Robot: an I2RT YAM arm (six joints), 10 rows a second.
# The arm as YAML. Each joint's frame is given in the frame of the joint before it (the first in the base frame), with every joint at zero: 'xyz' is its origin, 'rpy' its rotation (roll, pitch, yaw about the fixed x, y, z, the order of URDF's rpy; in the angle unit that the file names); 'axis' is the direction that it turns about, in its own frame. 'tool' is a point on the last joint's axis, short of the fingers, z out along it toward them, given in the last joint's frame.
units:
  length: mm
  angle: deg
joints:
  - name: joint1
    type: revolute
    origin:
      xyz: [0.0, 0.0, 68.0]
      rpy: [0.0, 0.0, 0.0]
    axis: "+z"
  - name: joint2
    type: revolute
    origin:
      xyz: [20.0, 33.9, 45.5]
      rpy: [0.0, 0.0, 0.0]
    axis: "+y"
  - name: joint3
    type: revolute
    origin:
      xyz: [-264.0, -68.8, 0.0]
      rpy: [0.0, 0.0, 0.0]
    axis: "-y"
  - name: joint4
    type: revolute
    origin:
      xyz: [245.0, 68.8, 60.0]
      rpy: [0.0, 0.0, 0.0]
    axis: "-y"
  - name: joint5
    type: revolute
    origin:
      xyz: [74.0, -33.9, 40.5]
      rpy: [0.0, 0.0, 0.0]
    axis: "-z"
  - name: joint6
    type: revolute
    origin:
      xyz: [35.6, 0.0, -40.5]
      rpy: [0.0, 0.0, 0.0]
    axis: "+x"
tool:
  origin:
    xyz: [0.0, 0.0, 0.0]
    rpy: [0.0, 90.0, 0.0]
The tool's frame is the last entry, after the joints.
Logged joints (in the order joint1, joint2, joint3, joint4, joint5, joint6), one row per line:
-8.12, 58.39, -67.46, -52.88, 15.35, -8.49
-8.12, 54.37, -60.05, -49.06, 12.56, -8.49
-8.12, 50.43, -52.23, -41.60, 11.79, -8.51
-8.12, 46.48, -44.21, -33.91, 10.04, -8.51
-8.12, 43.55, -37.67, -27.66, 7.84, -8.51
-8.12, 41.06, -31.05, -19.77, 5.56, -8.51
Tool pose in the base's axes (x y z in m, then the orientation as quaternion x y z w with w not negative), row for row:
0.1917, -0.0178, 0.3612, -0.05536, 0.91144, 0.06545, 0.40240
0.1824, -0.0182, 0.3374, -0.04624, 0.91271, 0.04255, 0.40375
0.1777, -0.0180, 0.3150, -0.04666, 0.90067, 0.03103, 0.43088
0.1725, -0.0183, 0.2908, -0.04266, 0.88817, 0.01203, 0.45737
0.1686, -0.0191, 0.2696, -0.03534, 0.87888, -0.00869, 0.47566
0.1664, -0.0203, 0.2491, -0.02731, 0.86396, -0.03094, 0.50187
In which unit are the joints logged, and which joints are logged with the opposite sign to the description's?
The joints are logged in degrees. Opposite sign: joint3, joint5.
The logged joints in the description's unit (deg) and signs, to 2 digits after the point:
-8.12, 58.39, 67.46, -52.88, -15.35, -8.49
-8.12, 54.37, 60.05, -49.06, -12.56, -8.49
-8.12, 50.43, 52.23, -41.60, -11.79, -8.51
-8.12, 46.48, 44.21, -33.91, -10.04, -8.51
-8.12, 43.55, 37.67, -27.66, -7.84, -8.51
-8.12, 41.06, 31.05, -19.77, -5.56, -8.51

